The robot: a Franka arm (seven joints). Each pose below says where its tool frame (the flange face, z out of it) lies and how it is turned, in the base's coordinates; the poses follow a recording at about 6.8 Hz.
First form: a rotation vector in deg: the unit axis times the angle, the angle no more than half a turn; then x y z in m.
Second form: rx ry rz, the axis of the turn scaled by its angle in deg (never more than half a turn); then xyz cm. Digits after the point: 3 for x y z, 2 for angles.
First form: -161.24 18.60 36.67 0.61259 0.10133 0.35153
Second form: -161.24 18.60 36.67 61.259 10.133 35.153
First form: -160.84 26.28 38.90 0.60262 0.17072 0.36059
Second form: -160.84 26.28 38.90 60.262 17.072 36.059
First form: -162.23 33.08 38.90 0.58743 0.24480 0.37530
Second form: -162.23 33.08 38.90 58.743 24.480 37.530
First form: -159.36 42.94 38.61 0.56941 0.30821 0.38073
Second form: -159.36 42.94 38.61 56.941 30.821 38.073
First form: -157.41 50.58 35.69 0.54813 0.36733 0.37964
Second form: -157.41 50.58 35.69 54.813 36.733 37.964
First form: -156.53 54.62 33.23 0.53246 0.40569 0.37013
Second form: -156.53 54.62 33.23 53.246 40.569 37.013
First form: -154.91 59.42 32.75 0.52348 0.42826 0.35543
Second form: -154.91 59.42 32.75 52.348 42.826 35.543
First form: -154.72 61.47 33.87 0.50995 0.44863 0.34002
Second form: -154.72 61.47 33.87 50.995 44.863 34.002
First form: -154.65 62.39 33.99 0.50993 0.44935 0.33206
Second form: -154.65 62.39 33.99 50.993 44.935 33.206
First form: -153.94 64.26 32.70 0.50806 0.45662 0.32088
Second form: -153.94 64.26 32.70 50.806 45.662 32.088
